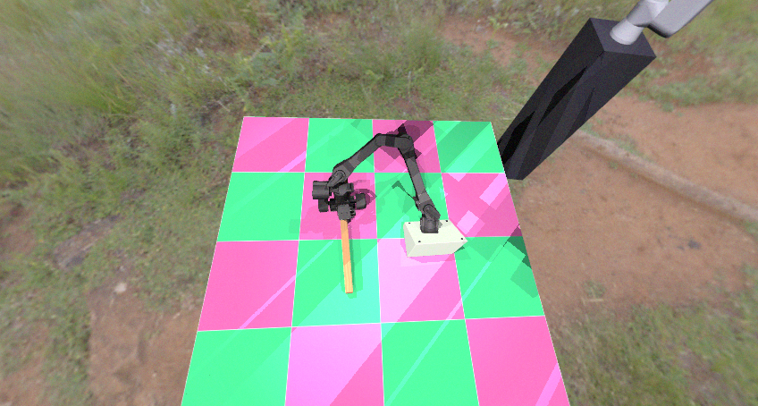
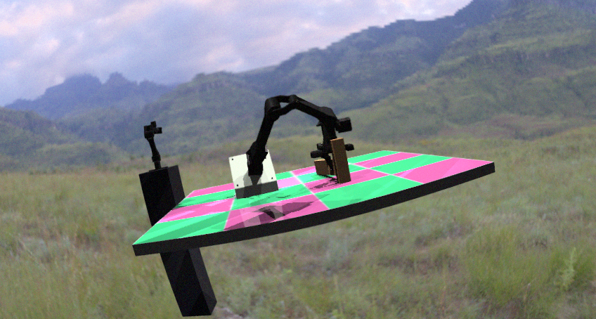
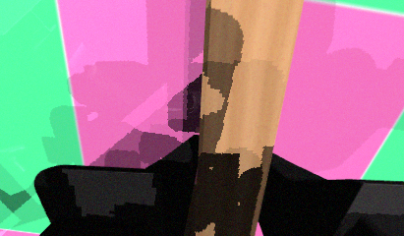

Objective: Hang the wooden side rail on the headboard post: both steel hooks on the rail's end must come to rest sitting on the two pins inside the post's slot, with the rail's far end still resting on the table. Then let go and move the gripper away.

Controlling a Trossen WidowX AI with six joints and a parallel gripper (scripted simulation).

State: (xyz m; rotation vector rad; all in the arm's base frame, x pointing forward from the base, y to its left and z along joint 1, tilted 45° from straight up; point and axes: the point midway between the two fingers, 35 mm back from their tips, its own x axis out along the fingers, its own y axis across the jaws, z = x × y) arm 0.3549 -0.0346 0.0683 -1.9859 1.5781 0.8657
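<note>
My gripper tip is 20 mm short of the headboard post, 100 mm to the left of it and 50 mm below it.
</note>
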